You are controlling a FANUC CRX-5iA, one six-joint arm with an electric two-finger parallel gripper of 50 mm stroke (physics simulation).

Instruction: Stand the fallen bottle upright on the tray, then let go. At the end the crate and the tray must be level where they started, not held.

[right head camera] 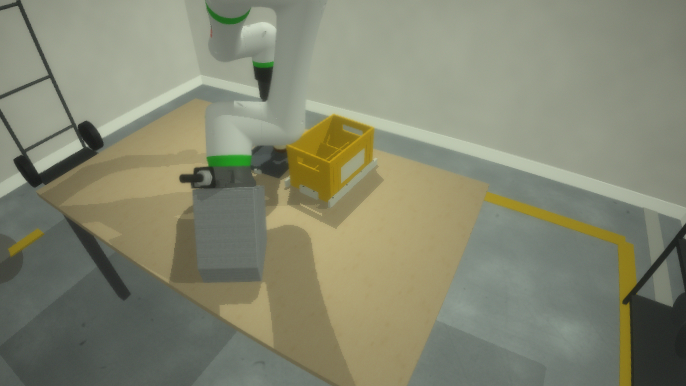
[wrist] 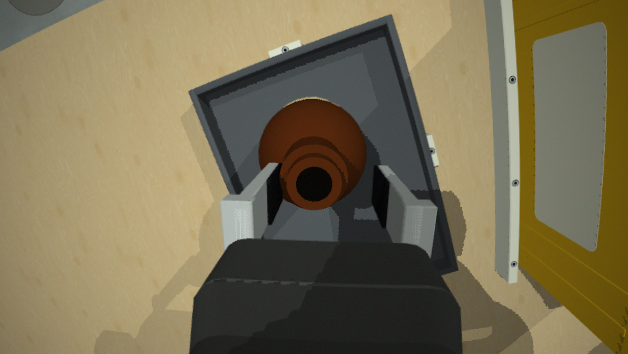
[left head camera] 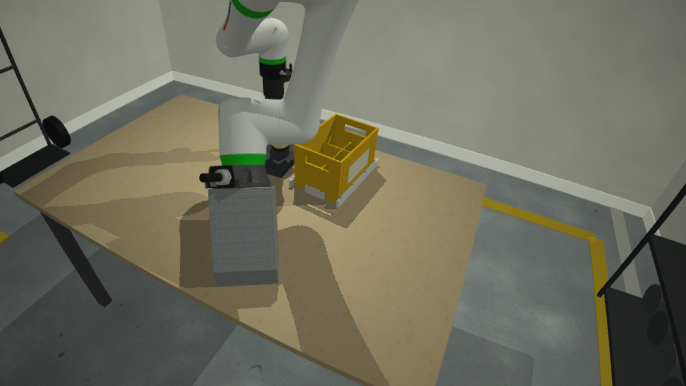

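Seen in the pictures: gripper, fingertip midpoint: (wrist: 327,183); arm's base at its link origin: (right head camera: 230,187) (left head camera: 244,187).
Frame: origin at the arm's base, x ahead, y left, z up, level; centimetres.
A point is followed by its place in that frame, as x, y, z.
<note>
The brown bottle (wrist: 312,125) @(46.2, 17.6, -6.4) (left head camera: 280,147) @(41.5, 16.5, -15.4) appears upright on the dark grey tray (wrist: 241,75) @(51.5, 23.5, -16.1) (left head camera: 279,167) @(33.0, 11.4, -18.1) (right head camera: 270,167) @(31.7, 14.3, -18.1), with its open mouth toward the wrist camera. My gripper (wrist: 327,183) @(43.0, 17.4, -5.1) is open around the bottle's neck and holds nothing. The neck is nearer the left finger in the wrist view, and a wide gap shows on the right. The tray looks level on the table. The yellow crate (left head camera: 320,175) @(26.8, -9.9, -9.5) (right head camera: 310,175) @(26.8, -9.0, -9.8) (wrist: 617,150) @(41.0, 0.1, -5.8) stands level beside the tray. In both head views the arm hides my fingertips and most of the bottle.
White strips (left head camera: 357,186) (wrist: 515,125) line the crate's foot, and small white brackets (wrist: 285,49) @(52.8, 19.2, -17.1) sit at the tray's edges. The grey robot pedestal (left head camera: 245,235) @(-11.4, -8.6, -4.7) (right head camera: 227,235) @(-11.7, -8.8, -5.0) stands on the wooden table (left head camera: 400,250) @(16.9, -43.9, -18.6). A hand truck (right head camera: 62,112) stands on the floor at the left.
</note>
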